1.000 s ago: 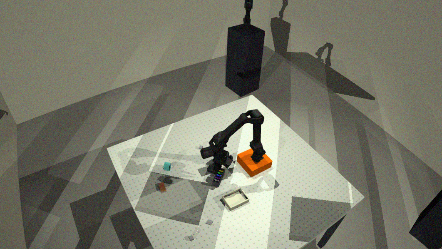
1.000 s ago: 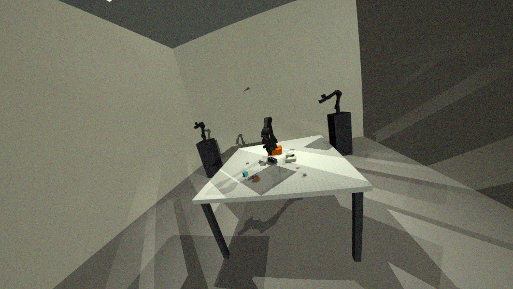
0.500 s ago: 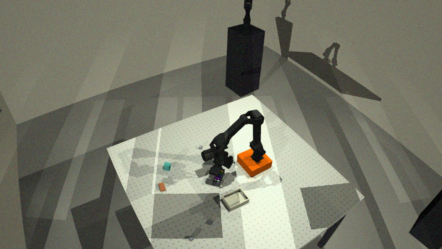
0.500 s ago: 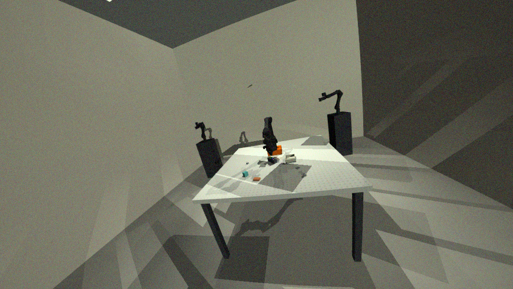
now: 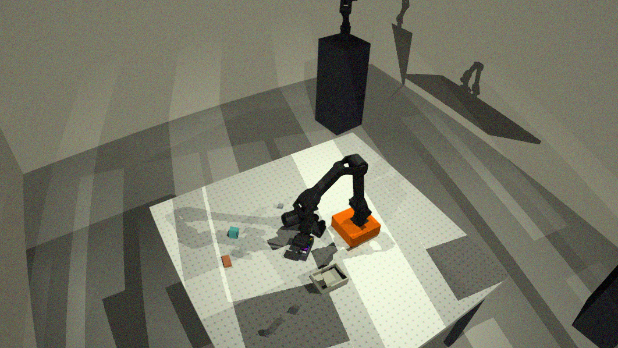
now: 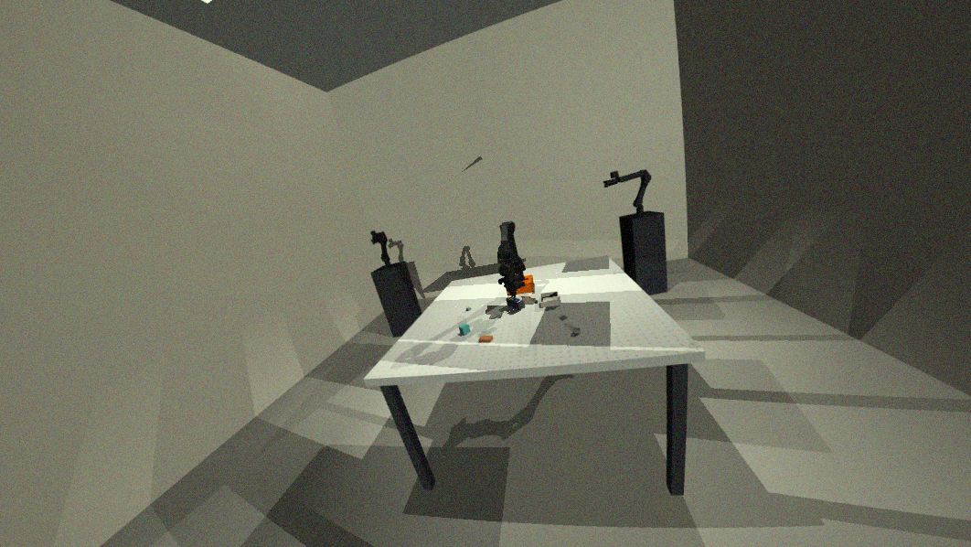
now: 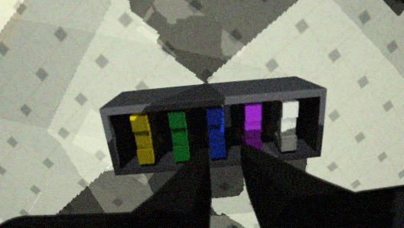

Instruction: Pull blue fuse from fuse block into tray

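The blue fuse is 3 cm below my gripper tip. The rest, counted from my gripper tip: green fuse: 2 cm behind, 1 cm to the right, 3 cm below; purple fuse: 1 cm ahead, 1 cm to the left, 3 cm below; yellow fuse: 4 cm behind, 2 cm to the right, 3 cm below.
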